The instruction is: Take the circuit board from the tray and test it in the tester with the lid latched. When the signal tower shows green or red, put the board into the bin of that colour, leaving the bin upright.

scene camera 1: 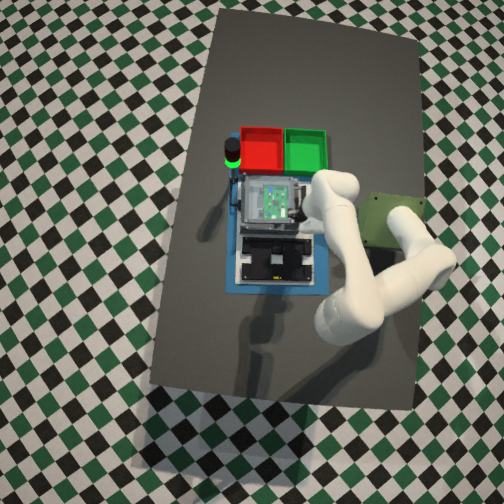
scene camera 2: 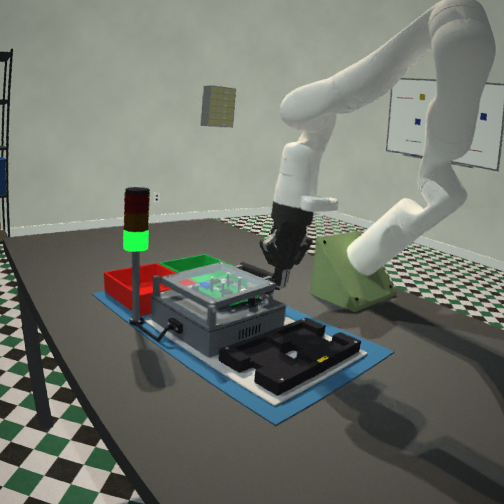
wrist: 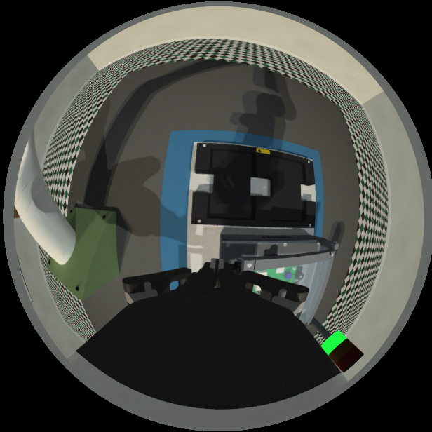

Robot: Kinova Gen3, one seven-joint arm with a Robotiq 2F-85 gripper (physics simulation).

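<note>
The green circuit board (scene camera 1: 276,202) (wrist: 276,274) lies in the grey tester (scene camera 1: 265,229) (scene camera 2: 200,332), under the clear lid (scene camera 2: 185,272), which is down. Whether its latch is fastened cannot be told. The signal tower (scene camera 1: 232,150) (scene camera 2: 136,215) (wrist: 342,351) shows green at its lowest segment. My gripper (scene camera 2: 282,286) (wrist: 216,266) is shut and empty, pointing down at the lid's handle side of the tester, close to its edge; the arm partly hides it in the first scene view. The black tray (scene camera 1: 260,272) (scene camera 2: 270,377) (wrist: 225,220) holds no board. The red bin (scene camera 1: 261,150) (scene camera 2: 125,290) and green bin (scene camera 1: 305,151) (scene camera 2: 192,261) stand upright and empty.
The tester and tray stand on a white plate over a blue mat (scene camera 1: 320,289) (scene camera 2: 280,415) (wrist: 175,150). The tower's thin pole and a black cable are beside the tester, opposite the gripper. The green robot base (scene camera 1: 372,220) (scene camera 2: 332,275) (wrist: 100,250) stands on the gripper's side.
</note>
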